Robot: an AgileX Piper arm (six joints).
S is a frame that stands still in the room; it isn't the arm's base.
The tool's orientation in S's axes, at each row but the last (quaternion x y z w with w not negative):
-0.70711 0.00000 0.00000 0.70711
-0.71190 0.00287 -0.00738 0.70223
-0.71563 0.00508 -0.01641 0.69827
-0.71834 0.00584 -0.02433 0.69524
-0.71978 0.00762 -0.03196 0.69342
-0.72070 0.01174 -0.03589 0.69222
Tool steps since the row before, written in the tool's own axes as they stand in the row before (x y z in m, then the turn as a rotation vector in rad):
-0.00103 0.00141 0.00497 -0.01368 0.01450 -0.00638
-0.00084 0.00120 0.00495 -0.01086 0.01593 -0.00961
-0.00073 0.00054 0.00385 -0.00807 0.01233 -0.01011
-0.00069 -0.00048 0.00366 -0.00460 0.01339 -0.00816
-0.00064 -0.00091 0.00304 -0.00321 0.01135 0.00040
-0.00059 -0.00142 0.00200 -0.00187 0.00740 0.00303
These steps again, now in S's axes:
-0.00103 0.00497 -0.00141 -0.01368 -0.00638 -0.01450
-0.00076 0.00494 -0.00127 -0.01090 -0.00967 -0.01587
-0.00060 0.00386 -0.00065 -0.00818 -0.01016 -0.01221
-0.00054 0.00370 0.00034 -0.00461 -0.00840 -0.01324
-0.00050 0.00310 0.00078 -0.00280 0.00014 -0.01146
-0.00050 0.00209 0.00132 -0.00142 0.00284 -0.00757

